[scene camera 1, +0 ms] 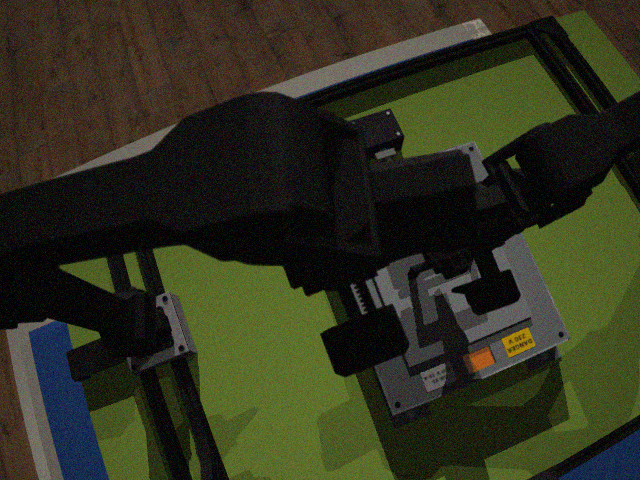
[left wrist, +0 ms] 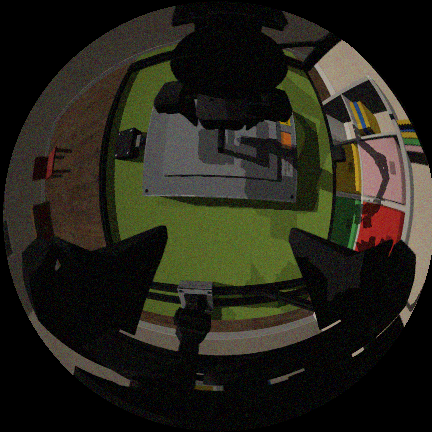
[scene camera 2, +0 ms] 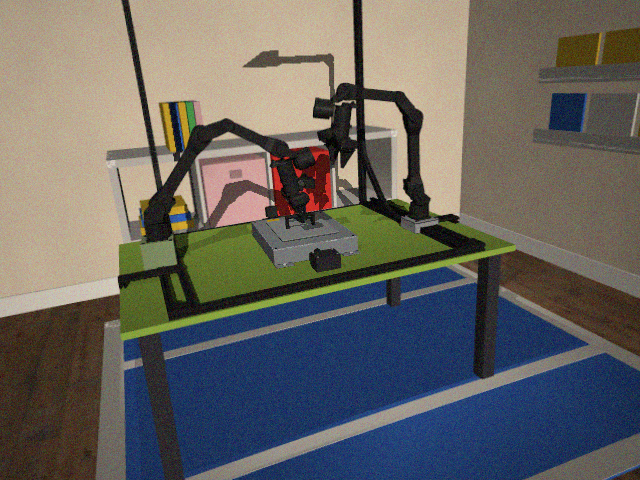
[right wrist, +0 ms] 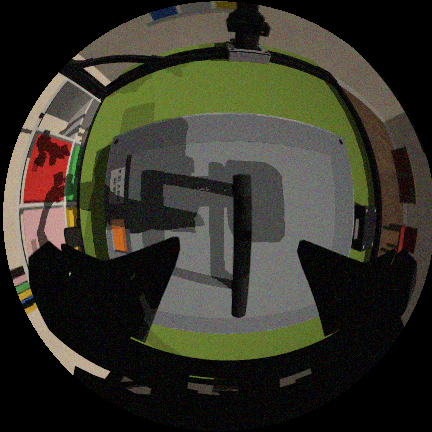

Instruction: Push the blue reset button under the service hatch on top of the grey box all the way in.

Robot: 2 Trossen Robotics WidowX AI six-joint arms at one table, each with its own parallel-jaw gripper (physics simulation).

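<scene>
The grey box [scene camera 1: 540, 310] [scene camera 2: 305, 253] [left wrist: 200, 187] [right wrist: 250, 127] stands on the table. Its top hatch [left wrist: 185, 162] [right wrist: 310, 200] looks flat and closed, with a black bar handle [right wrist: 242, 265] standing on it. The blue button does not show. My right gripper [scene camera 2: 301, 212] [right wrist: 241, 245] is open and points down low over the hatch, with the handle between its fingers in the right wrist view, not gripped. In scene camera 1 it is mostly hidden behind my left arm. My left gripper [scene camera 1: 427, 312] [scene camera 2: 339, 157] [left wrist: 230, 233] is open and empty, high above the table.
A small black block [scene camera 1: 379, 131] [scene camera 2: 324, 259] [left wrist: 128, 144] [right wrist: 366, 227] stands beside the box. Orange [scene camera 1: 480, 359] and yellow [scene camera 1: 518, 342] labels lie along one edge of the box top. A black frame [scene camera 2: 330, 281] runs around the green table [scene camera 2: 227, 284].
</scene>
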